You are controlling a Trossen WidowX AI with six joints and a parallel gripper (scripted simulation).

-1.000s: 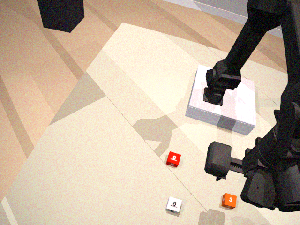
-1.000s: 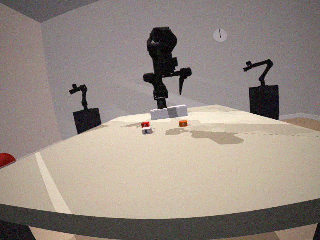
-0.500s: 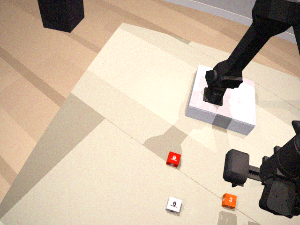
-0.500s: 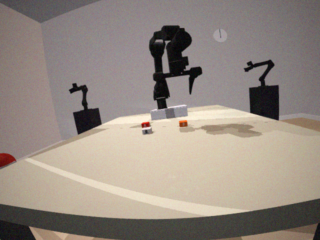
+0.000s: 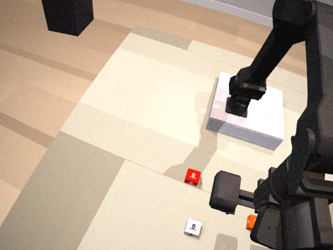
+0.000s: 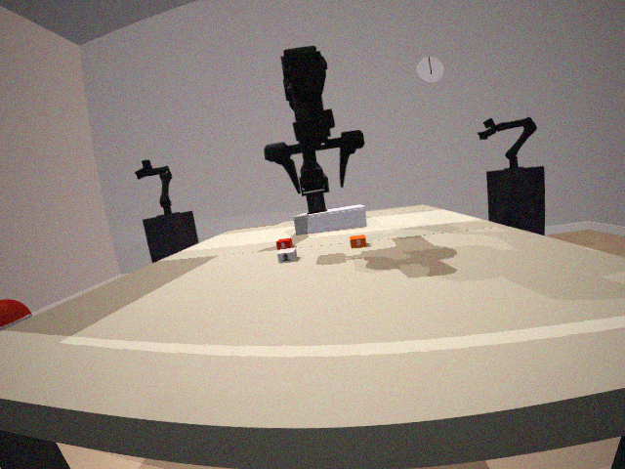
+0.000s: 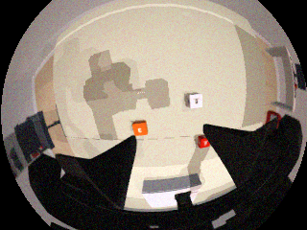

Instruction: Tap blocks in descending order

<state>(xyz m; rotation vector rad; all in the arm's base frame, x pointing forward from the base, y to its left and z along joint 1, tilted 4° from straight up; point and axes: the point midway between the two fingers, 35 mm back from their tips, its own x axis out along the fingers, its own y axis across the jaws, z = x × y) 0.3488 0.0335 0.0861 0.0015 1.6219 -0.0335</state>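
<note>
Now: gripper tip 11 cm past the red block, 11 cm to the left of it and 12 cm above it. From my gripper tip the other things lie so: orange block 4 cm behind, 6 cm to the left, 12 cm below; then white block 1 cm ahead, 8 cm to the right, 12 cm below.
</note>
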